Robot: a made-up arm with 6 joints. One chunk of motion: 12 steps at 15 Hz.
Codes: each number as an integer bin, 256 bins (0 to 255) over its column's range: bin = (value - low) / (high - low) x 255, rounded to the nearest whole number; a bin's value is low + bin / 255 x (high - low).
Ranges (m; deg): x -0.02..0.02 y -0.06..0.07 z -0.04..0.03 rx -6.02..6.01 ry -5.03..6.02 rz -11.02..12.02
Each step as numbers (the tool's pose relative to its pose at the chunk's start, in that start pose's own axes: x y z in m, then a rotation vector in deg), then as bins.
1 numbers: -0.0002 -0.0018 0.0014 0.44 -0.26 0.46
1 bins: 126 114 151 137 110 127
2 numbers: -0.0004 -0.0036 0.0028 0.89 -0.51 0.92
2 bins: 125 111 156 146 104 132
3 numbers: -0.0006 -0.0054 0.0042 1.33 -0.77 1.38
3 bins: 124 107 161 156 98 137
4 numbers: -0.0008 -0.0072 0.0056 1.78 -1.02 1.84
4 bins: 122 104 166 165 93 142
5 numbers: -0.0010 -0.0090 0.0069 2.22 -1.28 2.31
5 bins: 121 100 171 175 87 148
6 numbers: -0.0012 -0.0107 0.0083 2.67 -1.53 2.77
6 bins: 120 97 176 184 81 153
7 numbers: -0.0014 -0.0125 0.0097 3.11 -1.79 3.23
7 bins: 119 93 181 194 75 158
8 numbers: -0.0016 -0.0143 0.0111 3.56 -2.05 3.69
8 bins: 117 90 186 203 69 163
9 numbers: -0.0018 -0.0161 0.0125 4.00 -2.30 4.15
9 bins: 116 86 191 212 63 168
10 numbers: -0.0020 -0.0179 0.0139 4.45 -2.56 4.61
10 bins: 115 83 196 222 57 173
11 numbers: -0.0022 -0.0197 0.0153 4.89 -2.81 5.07
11 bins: 113 79 201 231 51 178
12 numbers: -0.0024 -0.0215 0.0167 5.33 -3.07 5.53
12 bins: 112 76 207 241 45 183
